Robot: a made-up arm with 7 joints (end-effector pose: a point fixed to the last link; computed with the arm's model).
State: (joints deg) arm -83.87 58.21 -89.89 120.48 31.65 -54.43 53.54
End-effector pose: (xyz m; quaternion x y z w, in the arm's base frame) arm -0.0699 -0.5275 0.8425 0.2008 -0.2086 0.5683 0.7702
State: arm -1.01 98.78 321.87 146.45 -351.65 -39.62 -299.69
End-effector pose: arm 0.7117 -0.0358 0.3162 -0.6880 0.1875 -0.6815 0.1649
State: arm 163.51 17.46 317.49 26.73 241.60 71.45 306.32
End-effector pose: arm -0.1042 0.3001 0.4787 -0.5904 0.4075 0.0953 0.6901
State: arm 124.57 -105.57 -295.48 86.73 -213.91 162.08 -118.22
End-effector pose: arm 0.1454 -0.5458 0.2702 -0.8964 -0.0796 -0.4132 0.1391
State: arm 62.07 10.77 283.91 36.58 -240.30 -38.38 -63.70
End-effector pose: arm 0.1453 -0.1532 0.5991 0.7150 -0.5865 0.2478 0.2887
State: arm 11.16 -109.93 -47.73 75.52 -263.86 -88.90 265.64
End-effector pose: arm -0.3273 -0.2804 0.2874 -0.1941 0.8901 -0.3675 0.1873
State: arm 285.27 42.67 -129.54 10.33 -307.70 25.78 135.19
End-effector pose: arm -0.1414 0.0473 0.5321 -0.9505 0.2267 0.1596 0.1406
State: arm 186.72 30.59 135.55 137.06 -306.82 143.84 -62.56
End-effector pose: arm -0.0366 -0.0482 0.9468 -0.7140 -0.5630 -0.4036 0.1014
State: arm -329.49 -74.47 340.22 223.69 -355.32 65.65 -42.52
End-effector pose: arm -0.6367 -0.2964 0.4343 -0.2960 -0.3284 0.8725 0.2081
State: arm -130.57 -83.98 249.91 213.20 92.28 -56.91 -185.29
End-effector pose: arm 0.4685 0.3177 0.3446 0.8852 0.1903 0.4209 0.0557
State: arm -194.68 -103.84 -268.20 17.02 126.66 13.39 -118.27
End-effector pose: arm 0.0085 -0.1697 0.4573 0.5278 -0.4599 -0.4527 0.5523
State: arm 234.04 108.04 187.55 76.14 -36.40 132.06 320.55
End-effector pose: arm -0.1267 -0.2976 0.5569 0.7788 0.4184 0.4513 0.1218
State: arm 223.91 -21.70 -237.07 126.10 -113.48 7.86 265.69
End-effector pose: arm 0.4926 0.1476 0.8974 -0.1543 0.4923 -0.3925 0.7615
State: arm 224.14 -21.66 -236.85 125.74 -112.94 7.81 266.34
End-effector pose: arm 0.4923 0.1504 0.8959 -0.1509 0.4970 -0.3811 0.7648
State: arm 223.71 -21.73 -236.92 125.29 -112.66 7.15 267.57
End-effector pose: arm 0.4944 0.1473 0.8919 -0.1473 0.5051 -0.3718 0.7649
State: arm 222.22 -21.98 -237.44 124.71 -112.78 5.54 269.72
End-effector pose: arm 0.4999 0.1345 0.8839 -0.1427 0.5185 -0.3655 0.7598
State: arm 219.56 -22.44 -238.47 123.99 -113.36 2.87 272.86
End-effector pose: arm 0.5081 0.1102 0.8714 -0.1358 0.5385 -0.3626 0.7484
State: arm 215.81 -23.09 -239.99 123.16 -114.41 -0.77 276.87
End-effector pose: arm 0.5164 0.0743 0.8549 -0.1246 0.5653 -0.3633 0.7301
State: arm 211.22 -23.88 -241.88 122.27 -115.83 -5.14 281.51
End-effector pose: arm 0.5215 0.0286 0.8355 -0.1067 0.5977 -0.3662 0.7051
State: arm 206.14 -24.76 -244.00 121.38 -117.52 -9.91 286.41
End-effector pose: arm 0.5205 -0.0230 0.8149 -0.0810 0.6333 -0.3707 0.6745
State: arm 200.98 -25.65 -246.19 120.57 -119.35 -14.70 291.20
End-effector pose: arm 0.5122 -0.0755 0.7951 -0.0483 0.6681 -0.3759 0.6404
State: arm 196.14 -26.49 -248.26 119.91 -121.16 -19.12 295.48
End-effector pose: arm 0.4978 -0.1237 0.7777 -0.0119 0.6982 -0.3814 0.6057
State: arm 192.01 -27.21 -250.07 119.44 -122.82 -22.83 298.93
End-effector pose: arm 0.4807 -0.1635 0.7640 0.0228 0.7212 -0.3873 0.5738
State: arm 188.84 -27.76 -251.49 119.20 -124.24 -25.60 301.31
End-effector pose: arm 0.4645 -0.1929 0.7545 0.0501 0.7366 -0.3940 0.5475
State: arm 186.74 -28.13 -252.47 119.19 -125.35 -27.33 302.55
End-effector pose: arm 0.4524 -0.2119 0.7491 0.0665 0.7451 -0.4016 0.5282
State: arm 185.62 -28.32 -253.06 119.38 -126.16 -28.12 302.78
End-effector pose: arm 0.4453 -0.2224 0.7474 0.0716 0.7483 -0.4105 0.5162
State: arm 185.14 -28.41 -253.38 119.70 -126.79 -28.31 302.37
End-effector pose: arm 0.4419 -0.2274 0.7478 0.0689 0.7484 -0.4200 0.5086
